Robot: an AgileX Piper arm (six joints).
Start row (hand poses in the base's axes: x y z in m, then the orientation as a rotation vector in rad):
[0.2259 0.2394 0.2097 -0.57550 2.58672 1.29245]
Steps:
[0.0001 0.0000 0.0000 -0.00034 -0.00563 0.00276]
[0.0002 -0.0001 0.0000 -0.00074 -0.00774 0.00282]
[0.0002 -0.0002 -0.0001 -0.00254 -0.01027 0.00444]
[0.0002 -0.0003 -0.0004 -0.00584 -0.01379 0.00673]
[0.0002 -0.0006 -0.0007 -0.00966 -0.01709 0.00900]
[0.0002 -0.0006 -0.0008 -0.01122 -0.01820 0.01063]
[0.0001 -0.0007 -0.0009 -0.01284 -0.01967 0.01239]
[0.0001 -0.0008 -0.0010 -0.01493 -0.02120 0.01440]
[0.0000 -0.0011 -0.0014 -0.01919 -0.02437 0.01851]
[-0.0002 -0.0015 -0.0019 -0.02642 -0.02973 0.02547]
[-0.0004 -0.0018 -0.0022 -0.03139 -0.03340 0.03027]
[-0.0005 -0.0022 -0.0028 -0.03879 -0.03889 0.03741]
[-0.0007 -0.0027 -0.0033 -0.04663 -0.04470 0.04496]
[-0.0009 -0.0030 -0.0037 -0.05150 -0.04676 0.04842]
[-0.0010 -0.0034 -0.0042 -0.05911 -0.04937 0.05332]
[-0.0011 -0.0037 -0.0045 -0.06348 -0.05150 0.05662]
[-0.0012 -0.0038 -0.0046 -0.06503 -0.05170 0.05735]
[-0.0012 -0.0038 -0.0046 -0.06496 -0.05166 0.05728]
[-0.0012 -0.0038 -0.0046 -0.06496 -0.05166 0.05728]
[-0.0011 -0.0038 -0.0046 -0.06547 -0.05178 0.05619]
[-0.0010 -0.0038 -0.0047 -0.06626 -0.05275 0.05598]
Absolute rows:
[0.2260 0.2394 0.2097 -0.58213 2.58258 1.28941]
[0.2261 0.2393 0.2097 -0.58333 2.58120 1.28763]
[0.2261 0.2392 0.2096 -0.58711 2.58065 1.28437]
[0.2261 0.2391 0.2093 -0.59255 2.58050 1.27887]
[0.2261 0.2388 0.2090 -0.59794 2.58092 1.27287]
[0.2261 0.2388 0.2089 -0.60098 2.58130 1.27077]
[0.2260 0.2387 0.2088 -0.60439 2.58144 1.26841]
[0.2260 0.2386 0.2087 -0.60824 2.58190 1.26552]
[0.2259 0.2383 0.2083 -0.61614 2.58277 1.25958]
[0.2257 0.2379 0.2078 -0.62949 2.58421 1.24948]
[0.2255 0.2376 0.2075 -0.63867 2.58516 1.24253]
[0.2254 0.2372 0.2069 -0.65232 2.58649 1.23214]
[0.2252 0.2367 0.2064 -0.66674 2.58782 1.22108]
[0.2250 0.2364 0.2060 -0.67328 2.58986 1.21479]
[0.2249 0.2360 0.2055 -0.68252 2.59351 1.20516]
[0.2248 0.2357 0.2052 -0.68878 2.59506 1.19936]
[0.2247 0.2356 0.2051 -0.69013 2.59606 1.19752]
[0.2247 0.2356 0.2051 -0.69001 2.59604 1.19761]
[0.2247 0.2356 0.2051 -0.69001 2.59604 1.19761]
[0.2248 0.2356 0.2051 -0.68866 2.59632 1.19660]
[0.2249 0.2356 0.2050 -0.68895 2.59610 1.19498]

